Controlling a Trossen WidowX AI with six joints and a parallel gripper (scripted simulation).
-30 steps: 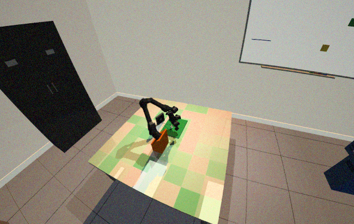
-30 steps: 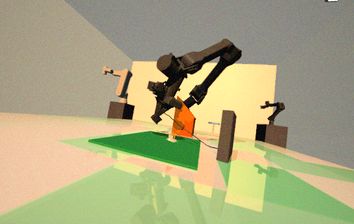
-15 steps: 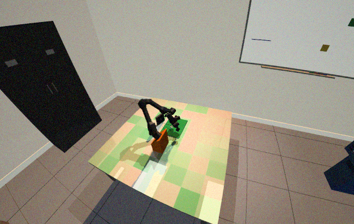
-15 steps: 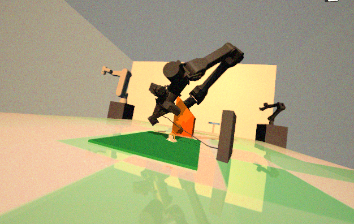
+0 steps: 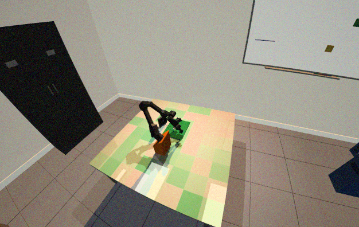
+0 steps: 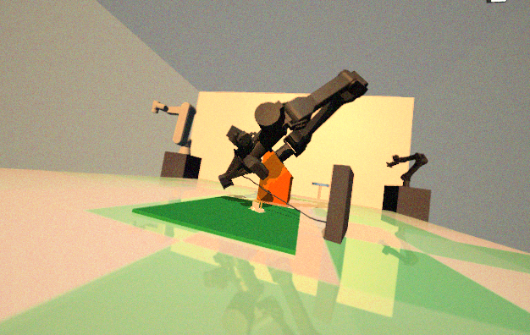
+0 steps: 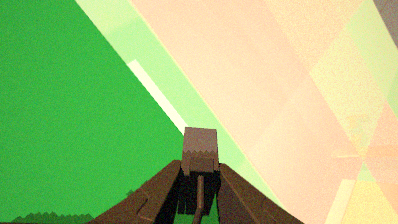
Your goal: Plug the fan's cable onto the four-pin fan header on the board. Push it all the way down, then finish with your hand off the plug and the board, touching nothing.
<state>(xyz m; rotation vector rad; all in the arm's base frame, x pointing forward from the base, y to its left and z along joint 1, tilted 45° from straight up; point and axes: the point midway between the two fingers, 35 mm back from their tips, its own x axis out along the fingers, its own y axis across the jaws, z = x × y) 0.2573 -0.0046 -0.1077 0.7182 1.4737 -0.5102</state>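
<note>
Now: gripper tip 60 mm short of the four-pin fan header, 110 mm to the right of it and 70 mm above it. The rest, counted from my gripper tip: dark fan: 100 mm ahead, 270 mm to the left, 10 mm below; then fan plug: 10 mm behind, 10 mm below; then board: 80 mm ahead, 90 mm to the left, 80 mm below.
</note>
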